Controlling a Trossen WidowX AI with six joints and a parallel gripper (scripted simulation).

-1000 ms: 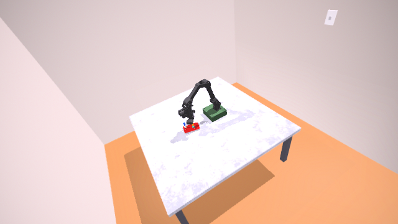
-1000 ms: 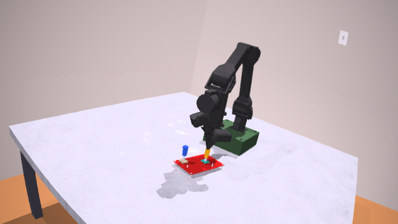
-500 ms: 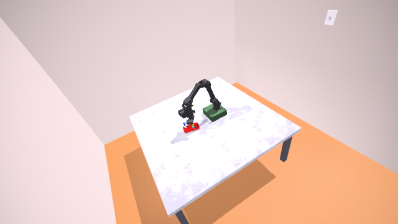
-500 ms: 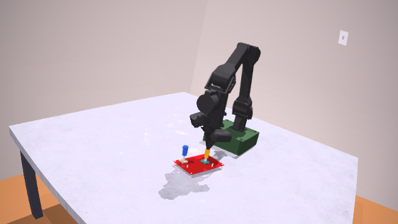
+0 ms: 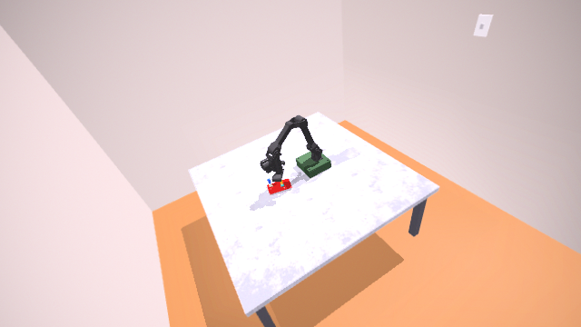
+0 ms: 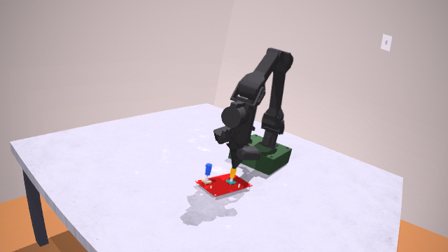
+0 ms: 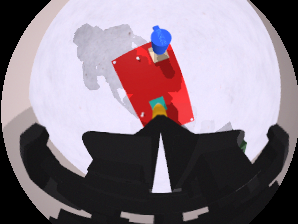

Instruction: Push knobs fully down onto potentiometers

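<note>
My gripper tip is now 20 mm above the orange knob. Also, from my gripper tip: blue knob: 70 mm ahead, 50 mm to the right.
</note>
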